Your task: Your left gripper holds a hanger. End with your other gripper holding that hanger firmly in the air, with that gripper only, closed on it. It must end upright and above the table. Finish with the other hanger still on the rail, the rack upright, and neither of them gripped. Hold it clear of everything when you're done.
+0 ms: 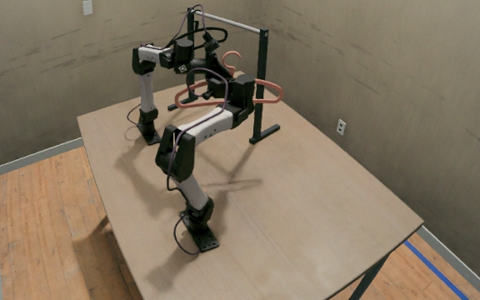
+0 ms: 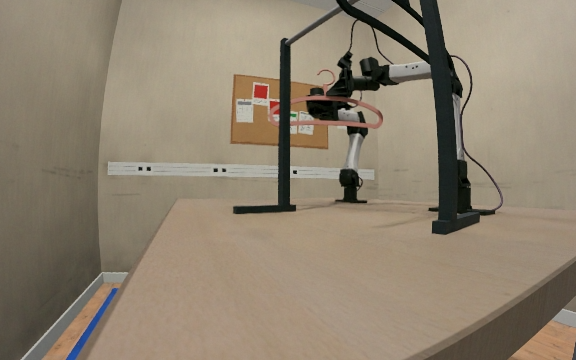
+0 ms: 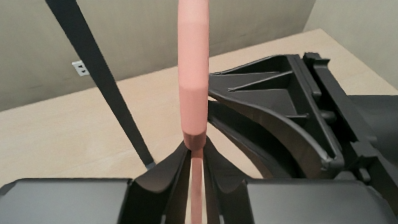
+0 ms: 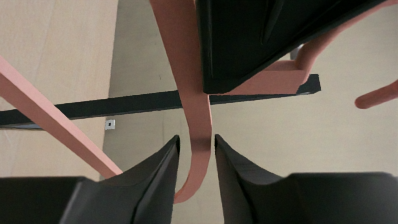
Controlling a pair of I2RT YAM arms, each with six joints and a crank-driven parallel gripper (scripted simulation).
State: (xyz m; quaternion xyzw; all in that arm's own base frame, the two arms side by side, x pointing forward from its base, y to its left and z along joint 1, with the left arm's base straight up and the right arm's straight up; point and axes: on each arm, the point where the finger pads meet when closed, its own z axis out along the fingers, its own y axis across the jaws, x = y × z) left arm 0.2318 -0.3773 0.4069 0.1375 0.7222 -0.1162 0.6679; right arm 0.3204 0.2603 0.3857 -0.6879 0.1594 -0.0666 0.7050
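My left gripper is now 10 mm above the pink hanger. From my left hand the other things lie so: black hanger: 510 mm to the left, 60 mm ahead, 30 mm above.
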